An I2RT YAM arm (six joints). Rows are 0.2 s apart.
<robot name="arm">
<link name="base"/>
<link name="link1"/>
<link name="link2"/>
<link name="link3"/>
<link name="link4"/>
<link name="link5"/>
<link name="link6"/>
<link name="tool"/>
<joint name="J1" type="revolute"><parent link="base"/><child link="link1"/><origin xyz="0 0 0.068" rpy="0 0 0"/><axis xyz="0 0 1"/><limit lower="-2.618" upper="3.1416"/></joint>
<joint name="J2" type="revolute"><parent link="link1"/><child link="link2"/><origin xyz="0.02 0.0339 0.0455" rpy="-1.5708 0 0"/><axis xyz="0 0 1"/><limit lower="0" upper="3.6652"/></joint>
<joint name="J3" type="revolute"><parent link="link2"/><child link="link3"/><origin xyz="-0.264 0 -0.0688" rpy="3.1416 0 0"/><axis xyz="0 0 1"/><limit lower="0" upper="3.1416"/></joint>
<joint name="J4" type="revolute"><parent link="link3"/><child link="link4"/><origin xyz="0.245 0.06 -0.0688" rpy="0 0 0"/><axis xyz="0 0 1"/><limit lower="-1.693" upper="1.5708"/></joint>
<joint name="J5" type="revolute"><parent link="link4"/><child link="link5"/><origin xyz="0.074 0.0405 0.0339" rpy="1.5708 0 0"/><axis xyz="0 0 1"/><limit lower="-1.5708" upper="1.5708"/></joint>
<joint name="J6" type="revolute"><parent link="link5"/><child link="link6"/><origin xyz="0.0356 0 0.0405" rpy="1.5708 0 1.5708"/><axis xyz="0 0 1"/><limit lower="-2.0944" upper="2.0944"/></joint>
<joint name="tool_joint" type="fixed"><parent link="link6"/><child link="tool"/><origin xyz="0 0 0" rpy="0 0 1.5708"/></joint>
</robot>
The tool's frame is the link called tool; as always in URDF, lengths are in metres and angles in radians.
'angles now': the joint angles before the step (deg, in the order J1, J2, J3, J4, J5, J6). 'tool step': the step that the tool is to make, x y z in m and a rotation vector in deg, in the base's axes. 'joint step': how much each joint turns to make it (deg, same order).
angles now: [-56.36, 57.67, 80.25, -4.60, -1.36, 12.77]
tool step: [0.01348, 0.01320, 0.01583, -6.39, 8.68, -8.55]
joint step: [8.20, 1.65, 4.56, -1.82, 12.51, -15.58]
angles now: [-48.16, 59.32, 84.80, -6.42, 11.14, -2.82]
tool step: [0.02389, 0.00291, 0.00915, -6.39, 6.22, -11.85]
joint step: [8.37, 3.61, 1.53, 7.53, 15.55, -16.66]
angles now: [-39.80, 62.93, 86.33, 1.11, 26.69, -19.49]
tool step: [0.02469, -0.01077, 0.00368, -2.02, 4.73, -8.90]
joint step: [3.15, 5.39, 2.44, 6.15, 8.86, -10.92]
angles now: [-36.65, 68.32, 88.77, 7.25, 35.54, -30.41]
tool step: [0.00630, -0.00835, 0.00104, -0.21, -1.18, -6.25]
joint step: [-0.04, 2.40, 0.61, 4.89, 5.68, -3.27]
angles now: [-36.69, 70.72, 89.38, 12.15, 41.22, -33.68]
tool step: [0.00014, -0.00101, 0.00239, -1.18, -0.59, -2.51]
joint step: [0.03, 0.59, -0.03, 3.48, 1.83, -2.50]
